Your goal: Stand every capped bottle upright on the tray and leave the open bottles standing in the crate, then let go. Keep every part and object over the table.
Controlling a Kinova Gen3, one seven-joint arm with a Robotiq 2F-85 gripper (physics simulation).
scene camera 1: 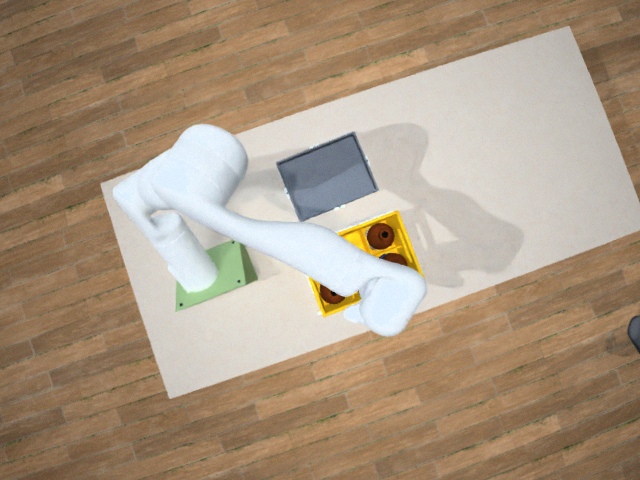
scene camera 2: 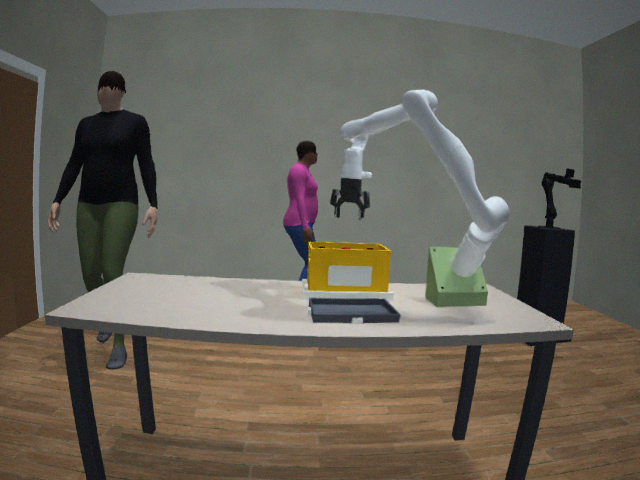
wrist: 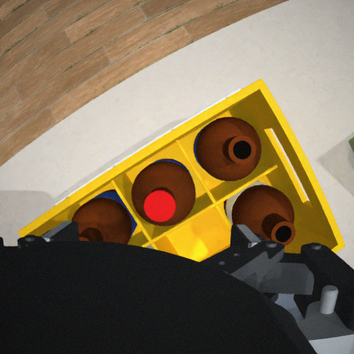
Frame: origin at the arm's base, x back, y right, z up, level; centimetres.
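Seen in the pictures: gripper, fingertip midpoint: (scene camera 2: pixel 348 218); arm's base, origin of the base link: (scene camera 1: pixel 202 277) (scene camera 2: pixel 462 266).
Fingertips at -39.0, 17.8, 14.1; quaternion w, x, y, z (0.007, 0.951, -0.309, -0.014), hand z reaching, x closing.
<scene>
Offsets run from my fingertips to a thing's top centre, as dx, dy, dz. "spot": to the spot under its first point. Level surfaces: height alone.
The yellow crate @(-0.7, -4.2, -9.4) (scene camera 1: pixel 410 242) (scene camera 2: pixel 320 268) (wrist: pixel 150 154) holds brown bottles. A bottle with a red cap @(-0.4, +0.0, -10.7) (scene camera 2: pixel 346 248) (wrist: pixel 159 206) stands in the middle compartment of the row away from the tray. Open bottles @(-9.5, -8.2, -10.7) (scene camera 1: pixel 380 236) @(+8.6, -0.1, -10.7) (scene camera 1: pixel 331 292) (wrist: pixel 242 149) (wrist: pixel 283 233) stand in other compartments. One more bottle @(-9.3, +0.8, -10.7) (scene camera 1: pixel 392 259) (wrist: pixel 102 220) is partly hidden; its mouth is unclear. The middle compartment on the tray side is empty. The dark grey tray @(spot: -6.5, -30.3, -26.5) (scene camera 1: pixel 336 175) (scene camera 2: pixel 356 308) is empty. My gripper (scene camera 2: pixel 349 215) (wrist: pixel 153 241) is open and empty, above the crate; the arm hides it in the overhead view.
The green base block (scene camera 1: pixel 222 268) (scene camera 2: pixel 460 289) carries the arm at one end of the table @(dz -27.0) (scene camera 1: pixel 491 129) (scene camera 2: pixel 206 315). The crate stands near a long table edge, beside the tray. Two people (scene camera 2: pixel 116 160) (scene camera 2: pixel 302 196) and a black pedestal (scene camera 2: pixel 546 279) are off the table.
</scene>
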